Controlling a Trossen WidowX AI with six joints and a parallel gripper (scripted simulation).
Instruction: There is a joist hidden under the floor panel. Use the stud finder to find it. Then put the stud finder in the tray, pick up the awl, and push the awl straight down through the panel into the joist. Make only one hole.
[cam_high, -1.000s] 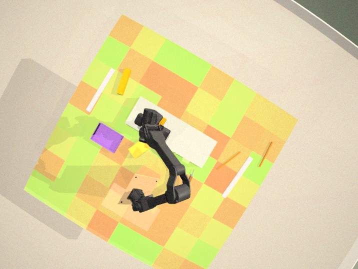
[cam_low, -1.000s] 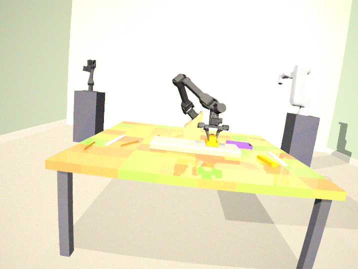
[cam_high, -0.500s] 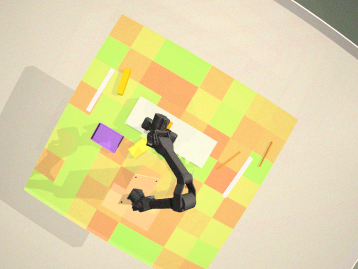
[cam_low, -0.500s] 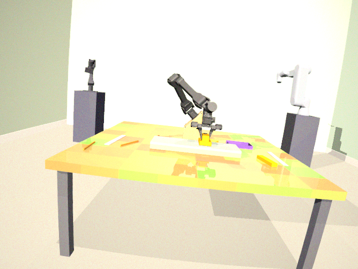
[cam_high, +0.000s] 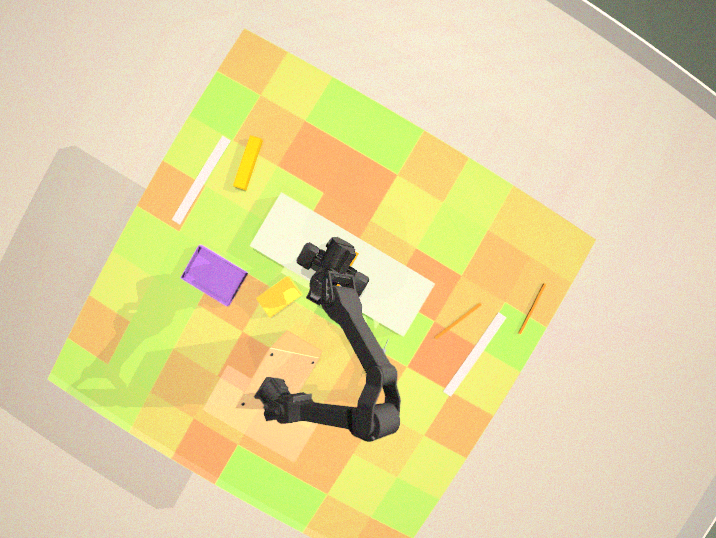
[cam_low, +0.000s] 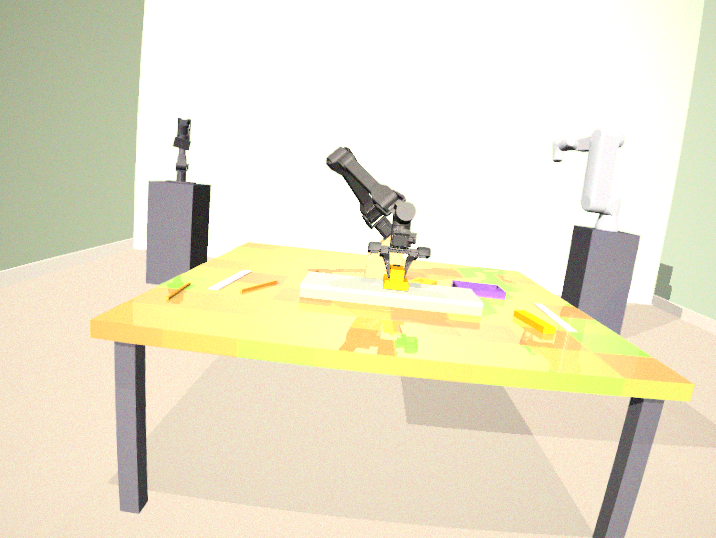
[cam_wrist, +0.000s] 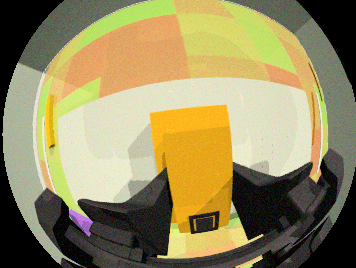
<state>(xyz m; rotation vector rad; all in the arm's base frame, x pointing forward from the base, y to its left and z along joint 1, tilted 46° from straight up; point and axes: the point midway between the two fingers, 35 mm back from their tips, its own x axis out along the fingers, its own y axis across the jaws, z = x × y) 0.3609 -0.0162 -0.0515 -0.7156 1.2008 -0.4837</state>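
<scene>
My gripper tip is now 300 mm to the right of the purple tray, 240 mm past it and 50 mm above it. Round my gripper tip: awl (260 mm to the right, 160 mm behind, 60 mm below); yellow bar (390 mm to the left, 100 mm ahead, 60 mm below); stud finder (20 mm behind, 20 mm above).
</scene>
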